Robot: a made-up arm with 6 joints. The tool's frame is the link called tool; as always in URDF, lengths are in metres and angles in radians.
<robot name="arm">
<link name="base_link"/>
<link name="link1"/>
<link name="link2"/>
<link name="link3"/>
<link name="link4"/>
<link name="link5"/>
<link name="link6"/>
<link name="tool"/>
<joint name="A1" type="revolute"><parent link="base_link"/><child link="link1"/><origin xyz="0 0 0.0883" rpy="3.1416 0 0"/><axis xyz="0 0 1"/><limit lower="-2.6" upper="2.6" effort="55" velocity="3.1"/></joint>
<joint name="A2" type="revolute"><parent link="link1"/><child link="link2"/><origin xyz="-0.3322 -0.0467 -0.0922" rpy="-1.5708 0 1.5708"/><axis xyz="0 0 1"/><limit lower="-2.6" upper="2.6" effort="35" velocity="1.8"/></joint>
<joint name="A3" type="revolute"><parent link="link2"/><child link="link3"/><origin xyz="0.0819 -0.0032 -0.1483" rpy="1.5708 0 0"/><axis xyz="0 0 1"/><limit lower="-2.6" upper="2.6" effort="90" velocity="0.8"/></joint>
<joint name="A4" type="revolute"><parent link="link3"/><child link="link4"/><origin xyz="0.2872 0.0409 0.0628" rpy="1.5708 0 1.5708"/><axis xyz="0 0 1"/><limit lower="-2.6" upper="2.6" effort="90" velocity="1.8"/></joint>
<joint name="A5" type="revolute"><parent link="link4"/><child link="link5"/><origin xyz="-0.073 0.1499 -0.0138" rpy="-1.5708 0 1.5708"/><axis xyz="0 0 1"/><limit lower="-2.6" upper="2.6" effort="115" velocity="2.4"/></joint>
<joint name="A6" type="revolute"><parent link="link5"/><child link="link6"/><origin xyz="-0.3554 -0.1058 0.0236" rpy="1.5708 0 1.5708"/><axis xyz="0 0 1"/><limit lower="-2.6" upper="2.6" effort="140" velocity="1.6"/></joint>
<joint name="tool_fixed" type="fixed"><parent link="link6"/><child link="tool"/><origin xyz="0.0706 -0.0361 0.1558" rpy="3.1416 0 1.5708"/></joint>
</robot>
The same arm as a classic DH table. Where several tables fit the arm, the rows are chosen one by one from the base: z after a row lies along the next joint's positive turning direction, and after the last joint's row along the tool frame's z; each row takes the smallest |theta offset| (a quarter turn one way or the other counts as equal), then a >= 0, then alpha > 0; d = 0 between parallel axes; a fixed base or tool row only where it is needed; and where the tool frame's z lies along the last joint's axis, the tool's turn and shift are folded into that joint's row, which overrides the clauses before.
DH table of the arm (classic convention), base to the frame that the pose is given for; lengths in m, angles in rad. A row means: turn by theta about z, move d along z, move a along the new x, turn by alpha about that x. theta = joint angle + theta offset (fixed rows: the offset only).
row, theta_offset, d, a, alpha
base (fixed), 0, 0, 0, 3.1416
A1, -1.5708, -0.1805, 0.0467, 1.5708
A2, 0, 0.1839, -0.0819, -1.5708
A3, -1.5708, 0.066, 0.0409, 1.5708
A4, 1.5708, 0.2734, 0.1499, -1.5708
A5, -1.5708, 0.0966, 0.1058, -1.5708
A6, -0.4727, 0, -0.0793, 3.1416
tool (fixed), 1.0981, 0.1996, 0, 0
Joint limits (rad, base to tool): -2.6..2.6 -2.6..2.6 -2.6..2.6 -2.6..2.6 -2.6..2.6 -2.6..2.6

